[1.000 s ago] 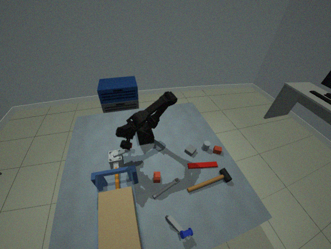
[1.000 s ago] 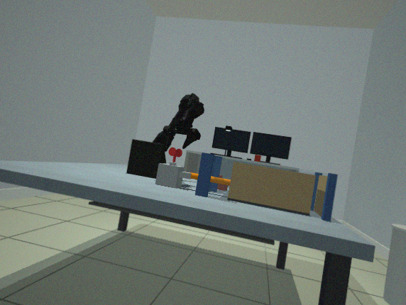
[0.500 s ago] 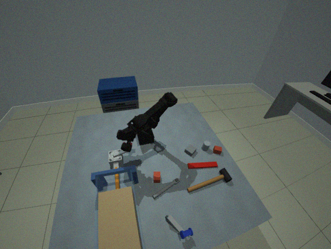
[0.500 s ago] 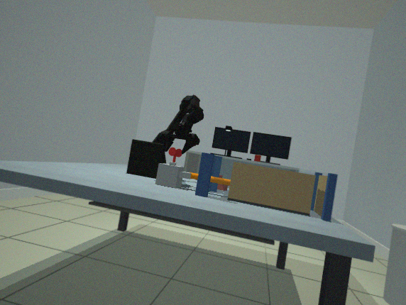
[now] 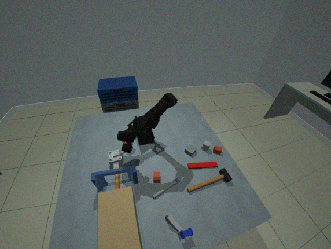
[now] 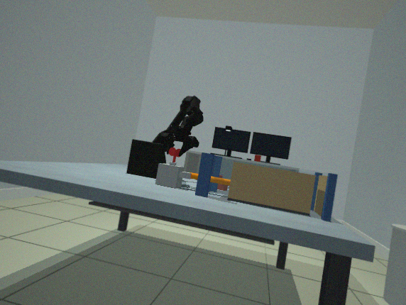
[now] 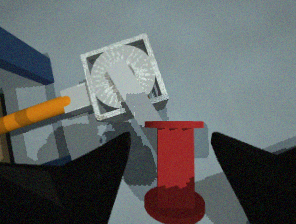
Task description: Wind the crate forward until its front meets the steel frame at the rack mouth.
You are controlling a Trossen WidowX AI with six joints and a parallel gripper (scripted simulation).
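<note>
Now: gripper tip 2 cm to the right of the red knob and 1 cm short of it. From my gripper tip the other things lie so: grey winch (10 cm below, 9 cm to the right, 1 cm ahead); then red-knobbed winch handle (3 cm below, 2 cm to the right, 1 cm ahead); then clear-panelled cubby (43 cm ahead, 10 cm to the right, 2 cm below).
</note>
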